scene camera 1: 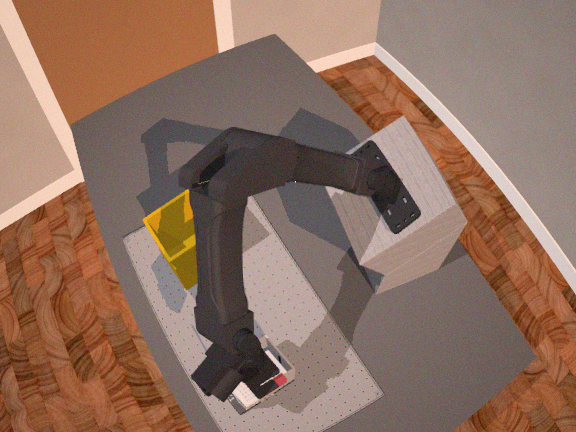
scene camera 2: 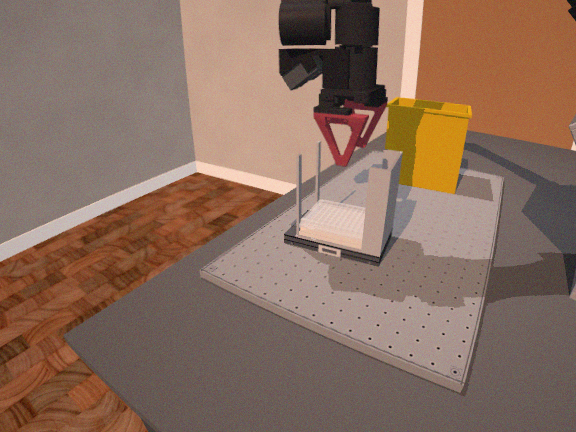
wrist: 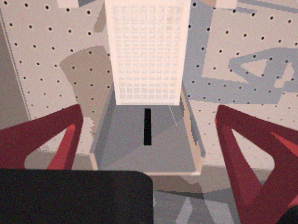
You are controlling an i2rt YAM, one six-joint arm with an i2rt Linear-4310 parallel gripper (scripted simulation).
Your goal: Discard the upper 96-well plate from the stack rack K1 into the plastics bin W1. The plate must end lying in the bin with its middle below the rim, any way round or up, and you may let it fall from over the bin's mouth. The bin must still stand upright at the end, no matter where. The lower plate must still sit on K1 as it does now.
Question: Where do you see a yellow plastics bin W1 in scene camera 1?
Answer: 173, 223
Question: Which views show the yellow plastics bin W1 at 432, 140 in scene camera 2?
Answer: Scene camera 1 and scene camera 2 only.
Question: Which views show my gripper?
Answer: Scene camera 1, scene camera 2 and the wrist view: all of them.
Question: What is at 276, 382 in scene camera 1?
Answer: My gripper.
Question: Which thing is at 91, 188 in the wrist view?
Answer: My gripper.
